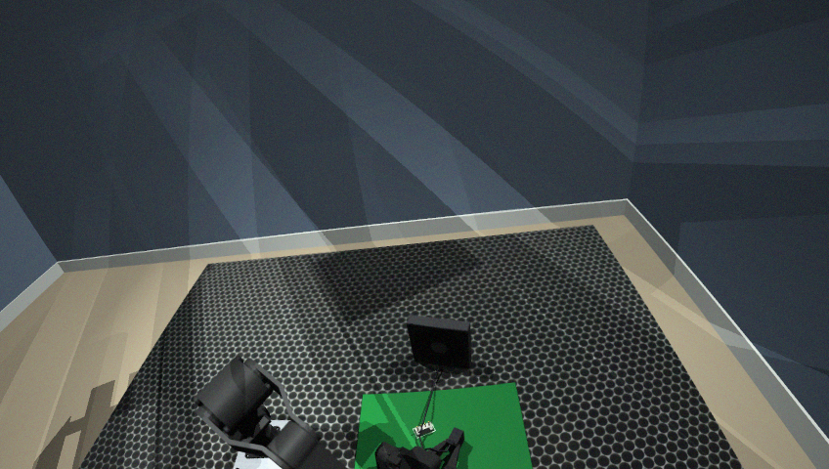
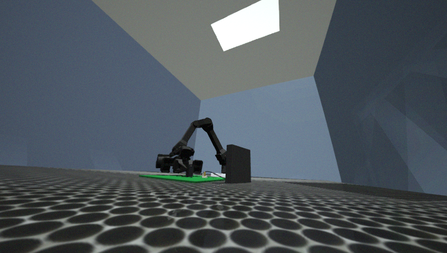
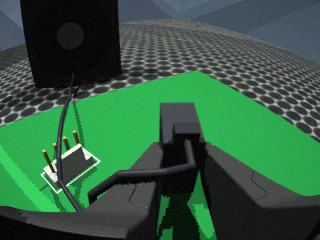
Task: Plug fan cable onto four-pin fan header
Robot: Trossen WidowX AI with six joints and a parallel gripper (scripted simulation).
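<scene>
My gripper tip is now 10 mm to the right of the fan cable plug and 10 mm above it. From my gripper tip the other things lie so: black fan: 200 mm to the left, 30 mm above; then green board: 20 mm behind, 10 mm to the left, 50 mm below.
</scene>
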